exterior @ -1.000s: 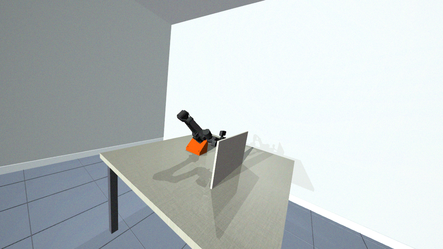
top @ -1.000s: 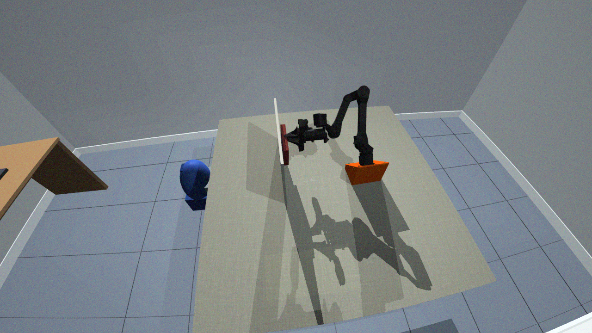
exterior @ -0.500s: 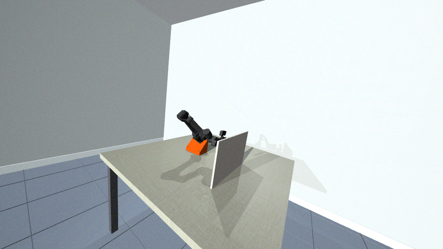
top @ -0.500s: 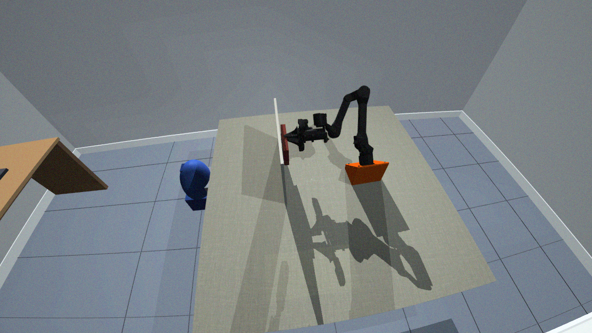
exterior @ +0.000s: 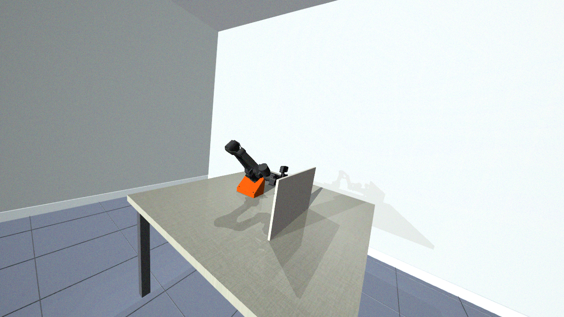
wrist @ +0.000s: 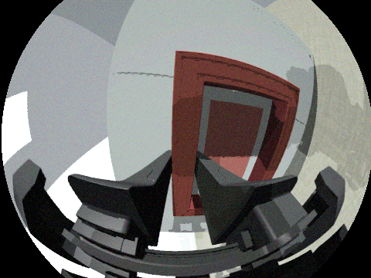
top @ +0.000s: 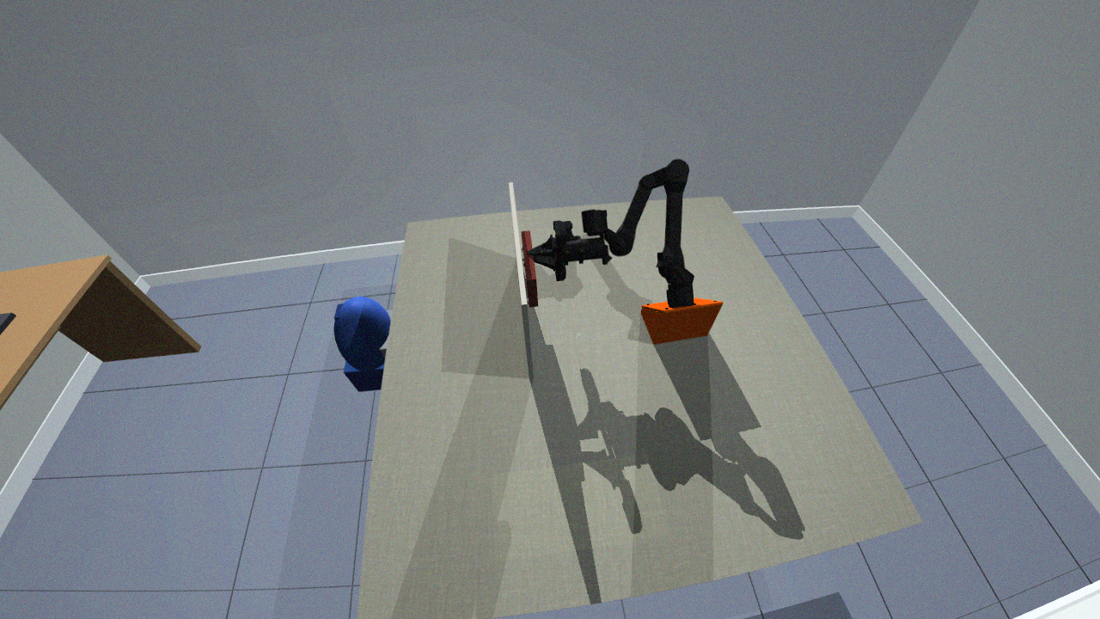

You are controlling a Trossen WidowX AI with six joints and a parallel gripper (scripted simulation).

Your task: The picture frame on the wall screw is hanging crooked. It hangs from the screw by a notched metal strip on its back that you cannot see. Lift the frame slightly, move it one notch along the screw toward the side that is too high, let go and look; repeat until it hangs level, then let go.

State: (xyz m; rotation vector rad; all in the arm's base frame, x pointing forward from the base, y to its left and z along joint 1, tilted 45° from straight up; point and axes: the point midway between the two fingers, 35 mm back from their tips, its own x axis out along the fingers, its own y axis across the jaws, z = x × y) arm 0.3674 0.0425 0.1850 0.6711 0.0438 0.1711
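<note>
My gripper tip is 10 mm short of the dark red picture frame and 50 mm above it. Also, from my gripper tip: white wall panel (20 mm ahead, 10 mm to the left, 70 mm below).
</note>
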